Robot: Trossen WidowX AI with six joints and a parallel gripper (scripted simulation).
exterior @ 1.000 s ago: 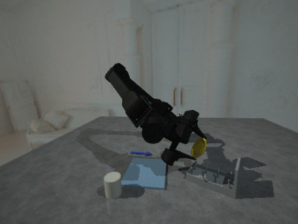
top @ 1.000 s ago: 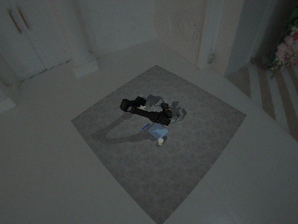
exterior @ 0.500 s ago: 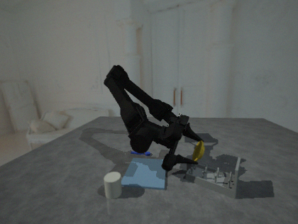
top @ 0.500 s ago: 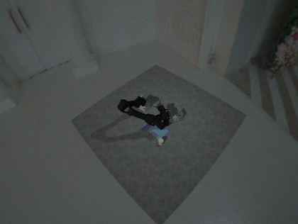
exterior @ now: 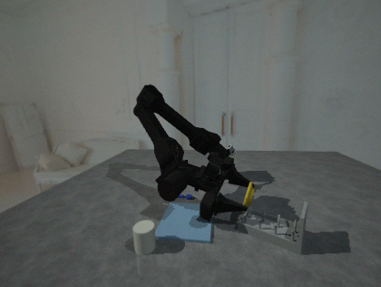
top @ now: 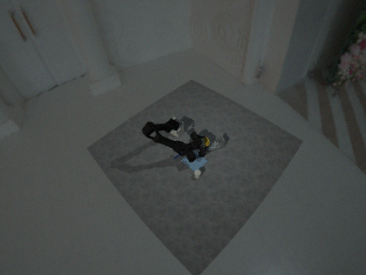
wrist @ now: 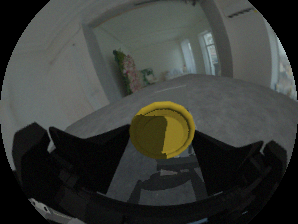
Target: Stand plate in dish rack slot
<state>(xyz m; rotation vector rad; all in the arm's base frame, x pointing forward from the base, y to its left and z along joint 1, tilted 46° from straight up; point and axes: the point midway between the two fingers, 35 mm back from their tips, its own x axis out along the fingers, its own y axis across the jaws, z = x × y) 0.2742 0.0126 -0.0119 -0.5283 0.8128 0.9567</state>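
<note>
The grey dish rack is 4 cm ahead of my gripper tip, 4 cm to the left of it and 4 cm below it. Also, from my gripper tip: cream cup: 11 cm ahead, 24 cm to the right, 4 cm below; plate: 1 cm to the right.
</note>
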